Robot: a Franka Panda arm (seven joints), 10 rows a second.
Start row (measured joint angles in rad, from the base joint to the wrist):
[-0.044, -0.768, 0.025, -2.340, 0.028, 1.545, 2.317]
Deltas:
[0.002, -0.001, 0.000, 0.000, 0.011, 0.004, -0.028]
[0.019, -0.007, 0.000, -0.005, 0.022, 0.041, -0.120]
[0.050, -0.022, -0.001, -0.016, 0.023, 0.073, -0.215]
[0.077, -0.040, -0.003, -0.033, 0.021, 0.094, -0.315]
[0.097, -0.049, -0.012, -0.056, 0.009, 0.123, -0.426]
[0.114, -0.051, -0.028, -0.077, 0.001, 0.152, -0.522]
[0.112, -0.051, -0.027, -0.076, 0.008, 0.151, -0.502]
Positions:
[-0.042, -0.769, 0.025, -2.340, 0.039, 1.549, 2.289]
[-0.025, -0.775, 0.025, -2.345, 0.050, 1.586, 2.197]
[0.006, -0.790, 0.024, -2.356, 0.051, 1.618, 2.102]
[0.033, -0.808, 0.022, -2.373, 0.049, 1.639, 2.002]
[0.053, -0.817, 0.013, -2.396, 0.037, 1.668, 1.891]
[0.070, -0.819, -0.003, -2.417, 0.029, 1.697, 1.795]
[0.068, -0.819, -0.002, -2.416, 0.036, 1.696, 1.815]

